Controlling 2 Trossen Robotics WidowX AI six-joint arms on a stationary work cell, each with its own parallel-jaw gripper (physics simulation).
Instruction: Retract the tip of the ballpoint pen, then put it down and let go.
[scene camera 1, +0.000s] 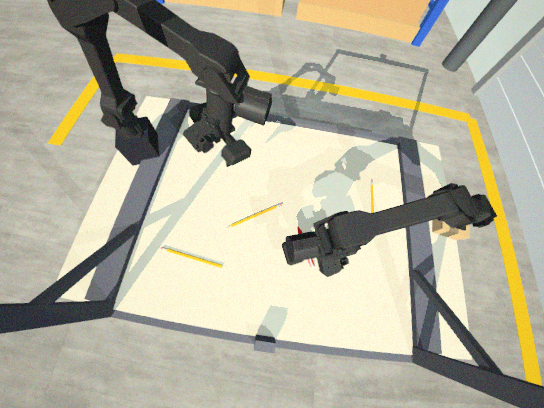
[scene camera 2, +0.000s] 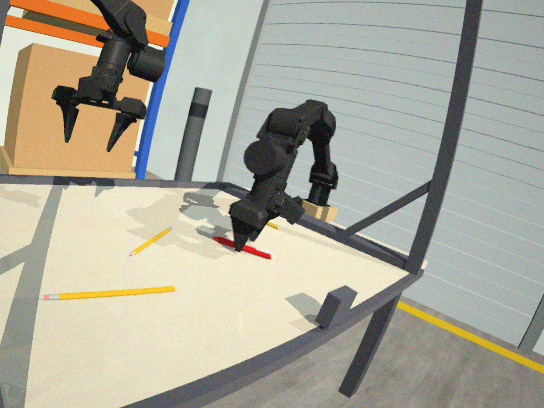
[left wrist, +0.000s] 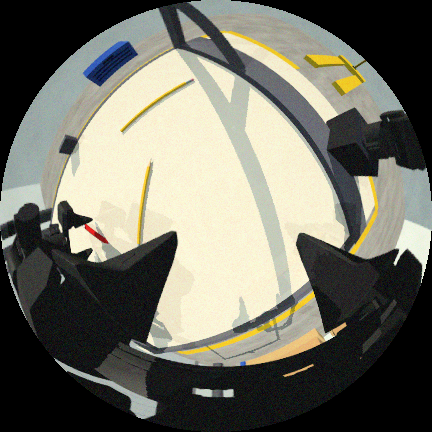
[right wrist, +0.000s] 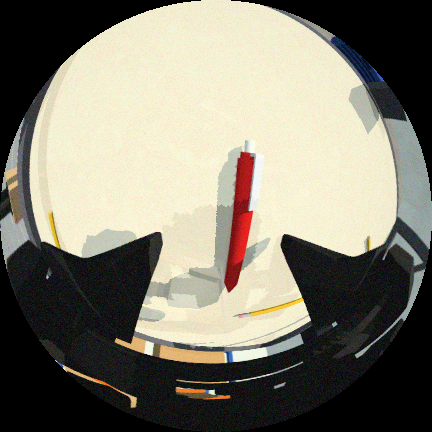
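Pixels of known places: left gripper, between the fingertips: (scene camera 1: 218, 154) (scene camera 2: 86, 147) (left wrist: 240, 238); right gripper, between the fingertips: (scene camera 2: 244, 246) (left wrist: 91, 234) (right wrist: 224, 240); left arm's base, origin of its link: (scene camera 1: 131, 131) (left wrist: 368, 140); right arm's base, origin of its link: (scene camera 2: 317, 203).
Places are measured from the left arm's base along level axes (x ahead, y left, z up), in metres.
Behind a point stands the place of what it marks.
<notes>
The red ballpoint pen (scene camera 2: 260, 253) {x 0.431, y -0.506, z -0.098 m} (left wrist: 96, 234) {x 0.431, y -0.442, z -0.096 m} (right wrist: 242, 235) {x 0.435, y -0.475, z -0.094 m} lies on the table; in scene camera 1 the right arm mostly covers it. In the right wrist view its white clip and short white end button are at the upper end, its pointed dark-red end at the bottom; no metal point can be made out there. My right gripper (scene camera 2: 247, 245) {x 0.446, y -0.467, z -0.099 m} (right wrist: 224, 240) {x 0.446, y -0.467, z -0.099 m} is open and low over the pen, one finger on each side, with nothing held. In scene camera 1 its fingers are mostly hidden. My left gripper (scene camera 1: 219, 145) {x 0.249, y -0.184, z 0.042 m} (scene camera 2: 88, 146) {x 0.249, y -0.184, z 0.042 m} (left wrist: 240, 238) {x 0.249, y -0.184, z 0.042 m} is open and empty, high above the table's far left part.
Yellow pencils lie on the table: one (scene camera 1: 256, 215) {x 0.318, y -0.332, z -0.100 m} (scene camera 2: 151, 241) {x 0.300, y -0.336, z -0.101 m} (left wrist: 143, 205) {x 0.307, y -0.328, z -0.101 m} left of the pen, one (scene camera 1: 193, 257) {x 0.110, y -0.411, z -0.100 m} (scene camera 2: 115, 292) {x 0.104, y -0.411, z -0.100 m} (left wrist: 152, 104) {x 0.111, y -0.407, z -0.103 m} farther left, one (scene camera 1: 372, 196) {x 0.719, y -0.366, z -0.100 m} near the right arm. Dark frame bars edge the table; a small dark block (scene camera 1: 265, 343) {x 0.251, y -0.670, z -0.049 m} (scene camera 2: 336, 307) {x 0.222, y -0.674, z -0.064 m} sits on the front edge.
</notes>
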